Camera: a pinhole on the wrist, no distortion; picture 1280 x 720 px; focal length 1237.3 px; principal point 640.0 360.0 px. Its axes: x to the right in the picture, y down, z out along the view. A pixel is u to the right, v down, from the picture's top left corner.
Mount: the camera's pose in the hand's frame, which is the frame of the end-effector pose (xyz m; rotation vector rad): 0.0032 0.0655 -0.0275 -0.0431 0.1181 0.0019
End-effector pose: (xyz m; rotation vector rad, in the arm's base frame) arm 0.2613 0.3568 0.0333 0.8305 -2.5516 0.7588
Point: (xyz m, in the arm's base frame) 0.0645 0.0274 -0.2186
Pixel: 951 113
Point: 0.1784 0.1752 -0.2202
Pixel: 561 156
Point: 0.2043 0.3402 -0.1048
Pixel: 350 396
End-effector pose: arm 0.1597 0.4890 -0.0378 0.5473 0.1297 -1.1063
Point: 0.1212 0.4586 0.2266
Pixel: 54 233
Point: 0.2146 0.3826 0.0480
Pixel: 1130 123
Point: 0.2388 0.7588 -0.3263
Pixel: behind the camera
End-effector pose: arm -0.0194 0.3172 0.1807 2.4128 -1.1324 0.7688
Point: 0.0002 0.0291 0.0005
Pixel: 738 594
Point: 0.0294 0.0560 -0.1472
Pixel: 422 378
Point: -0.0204 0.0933 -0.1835
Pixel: 210 418
